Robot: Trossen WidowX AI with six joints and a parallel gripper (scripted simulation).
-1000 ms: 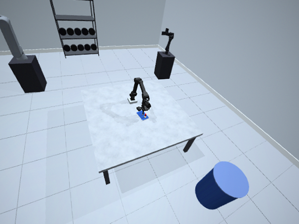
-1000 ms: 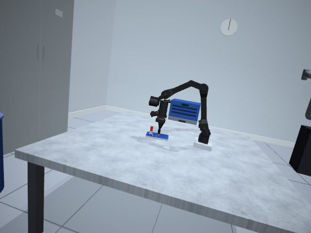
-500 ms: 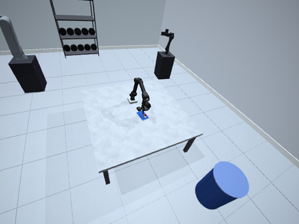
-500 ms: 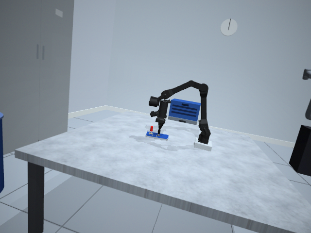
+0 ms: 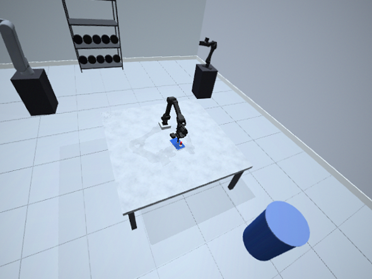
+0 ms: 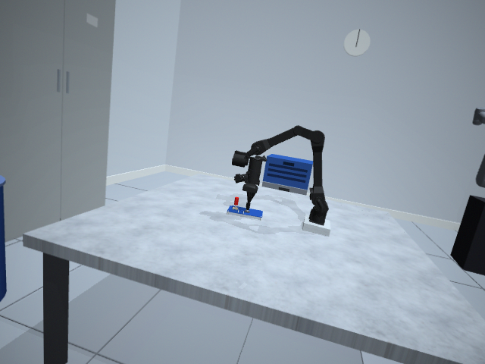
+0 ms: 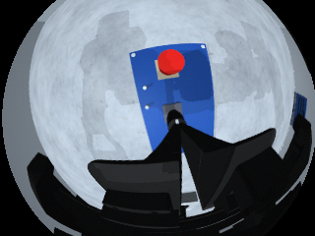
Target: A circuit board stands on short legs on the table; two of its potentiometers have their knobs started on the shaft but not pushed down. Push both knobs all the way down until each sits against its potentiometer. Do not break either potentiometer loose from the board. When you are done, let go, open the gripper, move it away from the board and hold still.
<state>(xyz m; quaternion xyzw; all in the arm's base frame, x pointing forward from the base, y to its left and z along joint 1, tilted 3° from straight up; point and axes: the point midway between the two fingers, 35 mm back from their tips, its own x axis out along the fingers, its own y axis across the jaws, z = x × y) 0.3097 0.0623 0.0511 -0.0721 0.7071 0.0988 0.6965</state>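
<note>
Now: gripper tip 10 mm above the black knob. Round my gripper tip: red knob (50 mm ahead, 10 mm to the left).
</note>
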